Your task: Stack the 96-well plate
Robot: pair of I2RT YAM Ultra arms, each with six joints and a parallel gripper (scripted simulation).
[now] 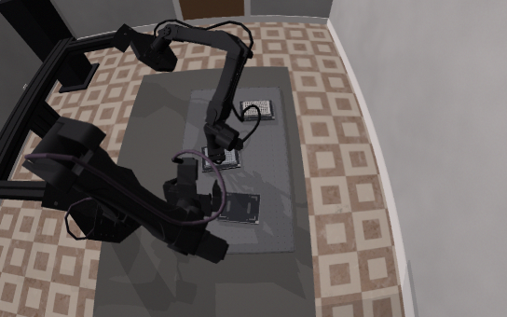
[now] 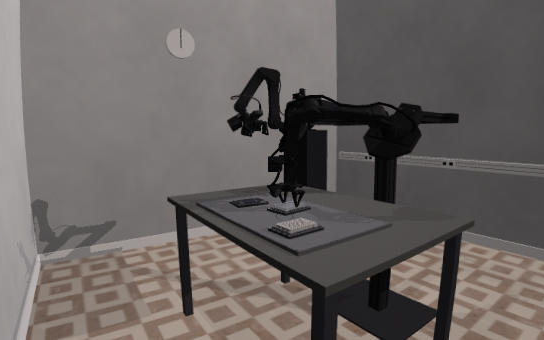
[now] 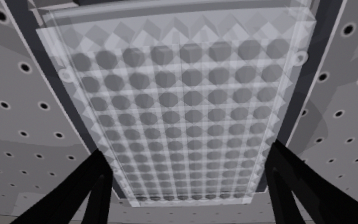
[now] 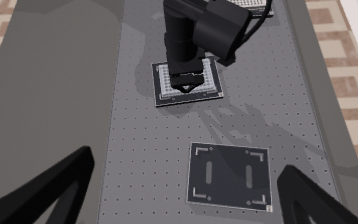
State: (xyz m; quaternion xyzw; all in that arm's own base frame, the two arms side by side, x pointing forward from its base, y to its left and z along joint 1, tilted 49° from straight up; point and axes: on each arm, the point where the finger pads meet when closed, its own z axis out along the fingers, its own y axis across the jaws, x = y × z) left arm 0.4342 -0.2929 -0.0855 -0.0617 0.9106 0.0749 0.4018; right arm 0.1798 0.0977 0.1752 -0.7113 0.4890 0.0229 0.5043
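Now: the black plate nest 2 cm below my left hand and 1 cm ahead of it. From my left hand the other things lie so: clear 96-well plate (1 cm below, 1 cm ahead).
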